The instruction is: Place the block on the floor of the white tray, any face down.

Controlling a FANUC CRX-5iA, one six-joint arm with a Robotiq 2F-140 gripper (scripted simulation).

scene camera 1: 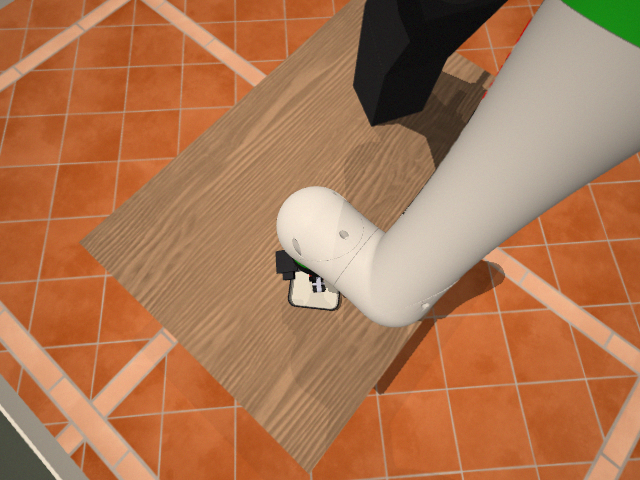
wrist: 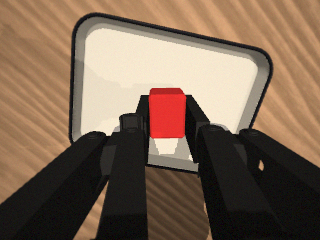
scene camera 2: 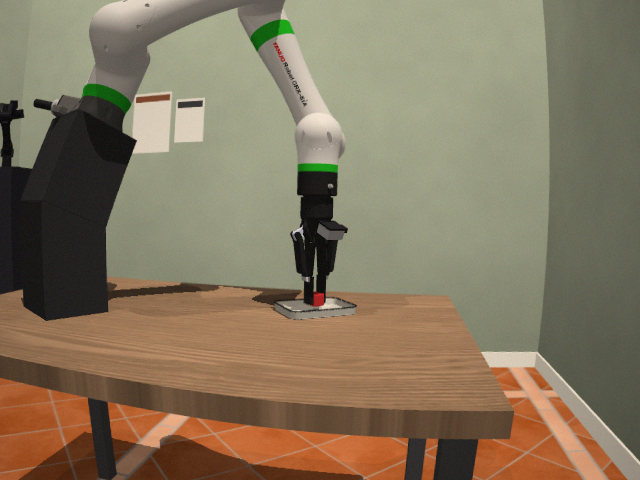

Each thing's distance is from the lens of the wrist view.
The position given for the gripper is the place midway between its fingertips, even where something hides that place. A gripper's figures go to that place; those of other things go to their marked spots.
gripper (wrist: pixel 166 109): 0.17 m
white tray (wrist: pixel 114 60): 0.19 m
red block (wrist: pixel 167 106): 0.15 m
The marked spots on the white tray and the red block are 0.07 m apart.
